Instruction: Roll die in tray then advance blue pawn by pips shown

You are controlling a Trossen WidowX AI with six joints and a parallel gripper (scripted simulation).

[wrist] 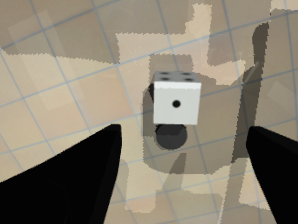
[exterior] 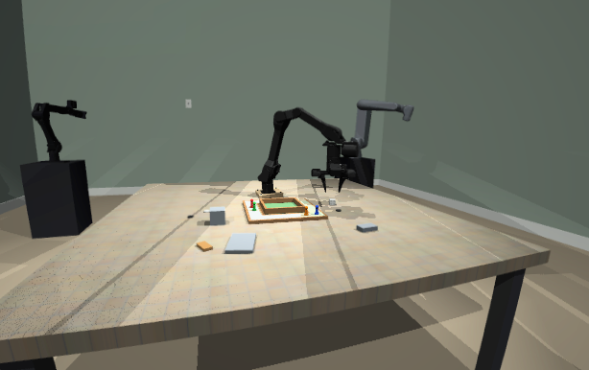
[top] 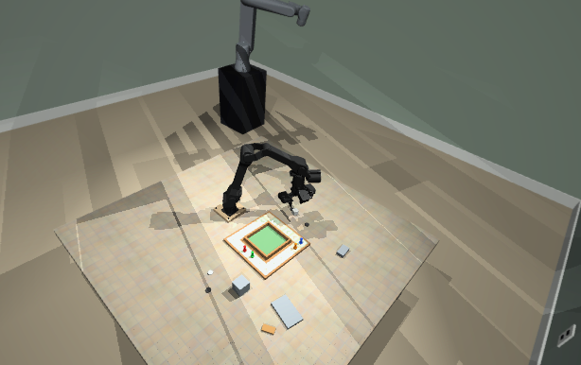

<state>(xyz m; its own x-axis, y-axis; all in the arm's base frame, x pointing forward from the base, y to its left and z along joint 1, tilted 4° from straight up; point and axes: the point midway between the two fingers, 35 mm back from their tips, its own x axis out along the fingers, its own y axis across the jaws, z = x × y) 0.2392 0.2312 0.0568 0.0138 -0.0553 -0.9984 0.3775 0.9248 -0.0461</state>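
Right now my gripper tip is 4 cm above the white die. From my gripper tip the other things lie so: orange pawn: 19 cm to the right, 15 cm ahead, 3 cm below; then green tray: 24 cm to the right, 5 cm below, 3 cm ahead; then blue pawn: 15 cm to the right, 15 cm ahead, 3 cm below.
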